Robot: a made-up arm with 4 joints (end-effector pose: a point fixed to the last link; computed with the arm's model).
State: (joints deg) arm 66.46 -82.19 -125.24 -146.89
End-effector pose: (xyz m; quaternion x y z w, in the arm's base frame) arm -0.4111 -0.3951 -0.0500 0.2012 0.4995 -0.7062 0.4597
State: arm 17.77 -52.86 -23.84 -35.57
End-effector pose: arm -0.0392 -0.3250 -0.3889 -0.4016 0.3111 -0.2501 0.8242
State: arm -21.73 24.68 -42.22 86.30
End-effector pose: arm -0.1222 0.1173 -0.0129 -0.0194 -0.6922 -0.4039 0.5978
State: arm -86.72 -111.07 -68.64 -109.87
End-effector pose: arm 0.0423 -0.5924 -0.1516 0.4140 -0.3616 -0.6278 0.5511
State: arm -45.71 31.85 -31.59 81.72
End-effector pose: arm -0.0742 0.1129 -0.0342 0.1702 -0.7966 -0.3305 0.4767
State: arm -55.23 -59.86 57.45 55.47
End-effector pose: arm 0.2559 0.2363 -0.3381 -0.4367 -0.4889 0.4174 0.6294
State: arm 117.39 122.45 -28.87 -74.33
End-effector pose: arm 0.3025 0.5348 -0.0150 -0.7456 -0.4414 0.4231 0.2650
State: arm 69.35 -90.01 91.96 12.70
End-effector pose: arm -0.7088 -0.1619 0.1608 -0.0370 0.6808 0.7061 0.1912
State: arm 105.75 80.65 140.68 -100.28
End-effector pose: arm -0.0756 0.6893 0.4021 0.2517 0.3871 0.7067 0.5360
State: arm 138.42 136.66 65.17 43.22
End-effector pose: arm 0.2883 -0.2265 0.0180 0.1876 -0.1077 -0.7858 0.5794
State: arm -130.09 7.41 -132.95 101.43
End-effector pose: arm 0.1720 0.0975 -0.0632 -0.2515 0.3845 0.8801 0.1197
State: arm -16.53 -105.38 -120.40 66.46
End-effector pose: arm -0.2831 0.1116 -0.0386 0.5803 0.7165 0.3100 0.2317
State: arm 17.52 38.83 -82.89 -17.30
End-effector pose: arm -0.3075 0.0749 -0.4784 0.2480 0.4215 -0.6247 0.6087
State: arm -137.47 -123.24 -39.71 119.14
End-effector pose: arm 0.4223 -0.0609 0.0907 0.7912 0.1656 0.2912 0.5116
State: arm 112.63 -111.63 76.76 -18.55
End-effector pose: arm -0.3159 -0.5117 0.4473 0.1866 -0.6133 -0.7123 0.2857
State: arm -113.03 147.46 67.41 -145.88
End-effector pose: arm -0.0799 0.3744 -0.4264 -0.6275 -0.4451 0.5178 0.3742
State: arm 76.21 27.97 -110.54 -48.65
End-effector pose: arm -0.7493 0.1302 0.1738 -0.0562 0.5820 -0.8073 0.0798
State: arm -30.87 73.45 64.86 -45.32
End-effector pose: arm -0.2361 0.6912 0.0769 0.1320 -0.2330 0.6497 0.7115
